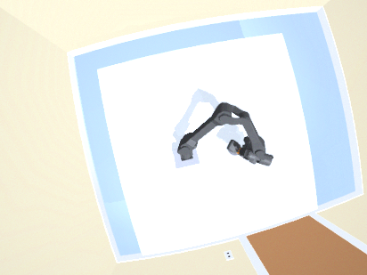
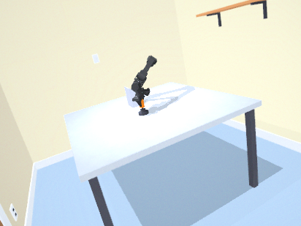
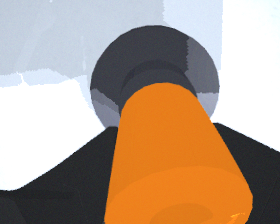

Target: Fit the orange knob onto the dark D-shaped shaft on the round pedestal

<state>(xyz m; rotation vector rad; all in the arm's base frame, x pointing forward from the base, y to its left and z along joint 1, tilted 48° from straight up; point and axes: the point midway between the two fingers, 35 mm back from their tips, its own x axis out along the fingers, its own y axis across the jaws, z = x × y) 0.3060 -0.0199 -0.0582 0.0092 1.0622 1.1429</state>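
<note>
Now: gripper tip 20 mm below the orange knob. The rest, counted from my gripper tip: pedestal 40 mm below.
</note>
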